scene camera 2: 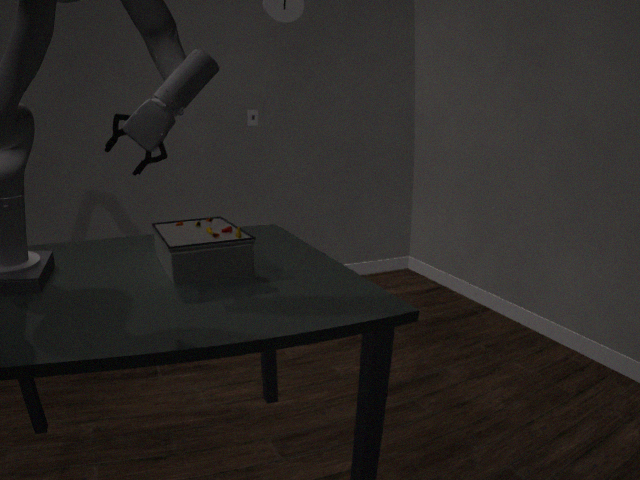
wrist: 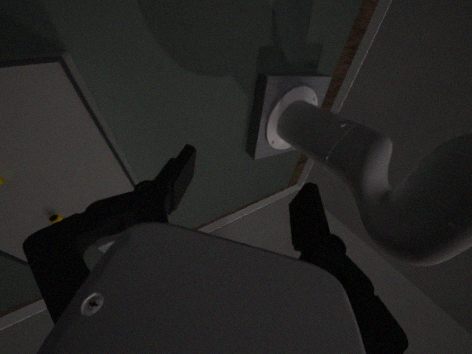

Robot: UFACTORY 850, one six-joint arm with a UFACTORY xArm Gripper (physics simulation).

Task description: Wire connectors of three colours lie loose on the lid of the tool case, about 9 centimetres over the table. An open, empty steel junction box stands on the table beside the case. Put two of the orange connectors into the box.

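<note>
The tool case stands on the table with its pale lid on top. On the lid lie an orange connector at the back left, orange-red ones at the back and nearer the front, a larger red one, and yellow ones. In the wrist view a yellow connector shows beside the left finger. My gripper is open and empty, tilted, high above and left of the case in the scene view. The junction box does not show in either view.
The table carries the arm's base plate, left of the case in the scene view. The arm's lower links rise beside the right finger in the wrist view. A wall stands behind the table.
</note>
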